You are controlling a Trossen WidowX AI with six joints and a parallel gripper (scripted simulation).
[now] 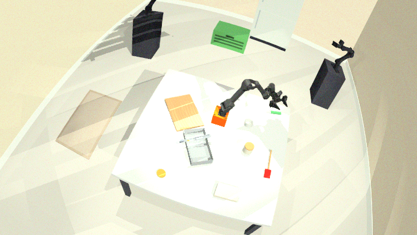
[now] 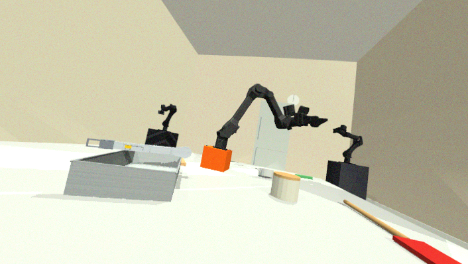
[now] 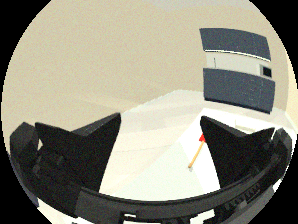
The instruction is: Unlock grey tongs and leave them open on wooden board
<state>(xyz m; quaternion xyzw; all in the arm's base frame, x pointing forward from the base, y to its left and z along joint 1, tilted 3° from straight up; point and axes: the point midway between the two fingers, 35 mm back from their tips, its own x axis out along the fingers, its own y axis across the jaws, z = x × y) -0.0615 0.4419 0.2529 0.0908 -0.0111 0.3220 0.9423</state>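
My gripper tip is 590 mm to the left of the grey roasting tin, 360 mm short of it and 300 mm above it. The rest, counted from my gripper tip: red spatula (370 mm ahead, 330 mm below, 10 mm to the left); pale block (690 mm ahead, 320 mm below, 280 mm to the right); lidded jar (300 mm below, 260 mm ahead, 200 mm to the right).
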